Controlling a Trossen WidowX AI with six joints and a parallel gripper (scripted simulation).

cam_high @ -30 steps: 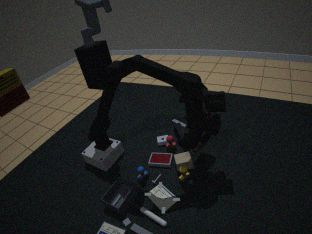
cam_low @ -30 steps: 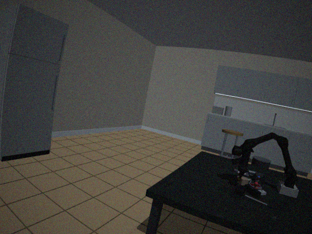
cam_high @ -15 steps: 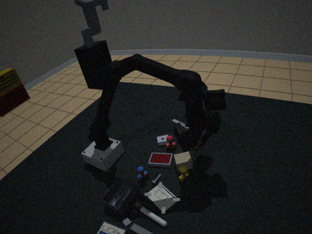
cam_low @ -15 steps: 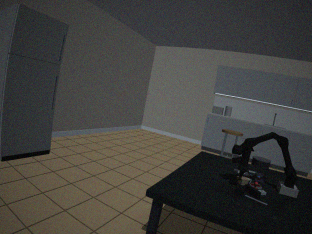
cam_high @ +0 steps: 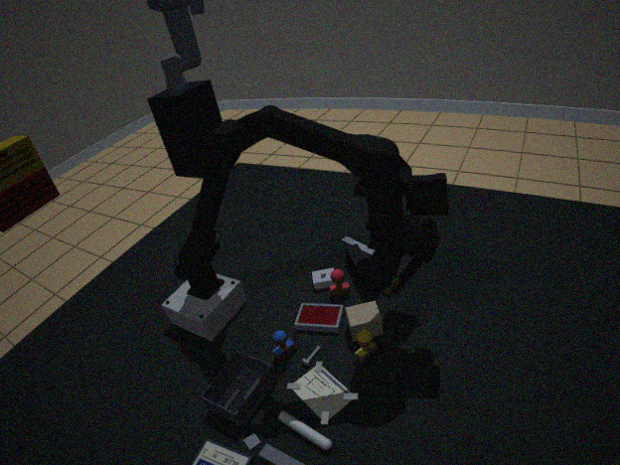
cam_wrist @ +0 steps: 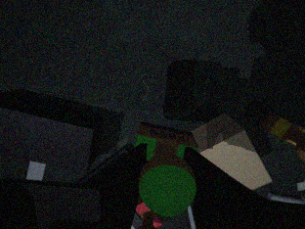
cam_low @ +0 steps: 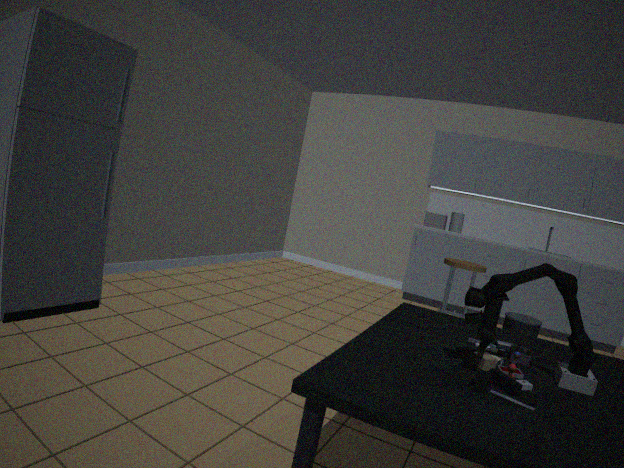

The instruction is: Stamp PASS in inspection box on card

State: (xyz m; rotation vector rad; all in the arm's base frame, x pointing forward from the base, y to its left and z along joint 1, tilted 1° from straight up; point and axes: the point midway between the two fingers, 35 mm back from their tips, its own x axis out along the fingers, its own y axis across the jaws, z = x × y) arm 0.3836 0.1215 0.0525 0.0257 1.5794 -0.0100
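The red ink pad lies 130 mm behind my gripper tip, 70 mm to the right of it and 70 mm below it. Also, from my gripper tip: green-knobbed PASS stamp (right at my gripper tip); red-knobbed stamp (120 mm behind, 10 mm to the left, 60 mm below); tan block (30 mm behind, 60 mm to the right, 60 mm below).
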